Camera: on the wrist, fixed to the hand. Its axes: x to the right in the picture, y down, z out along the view.
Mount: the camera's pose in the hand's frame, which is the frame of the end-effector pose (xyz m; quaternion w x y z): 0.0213 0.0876 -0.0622 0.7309 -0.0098 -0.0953 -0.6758
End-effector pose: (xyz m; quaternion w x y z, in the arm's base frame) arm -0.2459 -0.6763 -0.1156 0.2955 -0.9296 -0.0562 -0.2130
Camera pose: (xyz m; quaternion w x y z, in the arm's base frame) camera -0.2291 -0.7842 -0.1068 0.0576 -0.6646 -0.6953 -0.2673
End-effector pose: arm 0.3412 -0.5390 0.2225 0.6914 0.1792 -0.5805 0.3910
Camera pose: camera 0.3173 -0.4331 0.2082 0.7160 0.5537 -0.3729 -0.2042
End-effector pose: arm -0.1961 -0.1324 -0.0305 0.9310 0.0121 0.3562 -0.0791
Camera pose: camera -0.2079 -0.0440 -0.0940 0.6610 -0.2485 0.1806 -0.6846
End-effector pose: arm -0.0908 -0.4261 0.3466 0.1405 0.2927 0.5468 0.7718
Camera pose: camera -0.1362 -0.4938 0.4197 0.6792 -0.0834 0.5765 0.4466
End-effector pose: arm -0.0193 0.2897 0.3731 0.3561 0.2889 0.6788 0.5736
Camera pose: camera -0.0838 0.2865 0.4616 0.7154 -0.1964 0.6518 0.1577
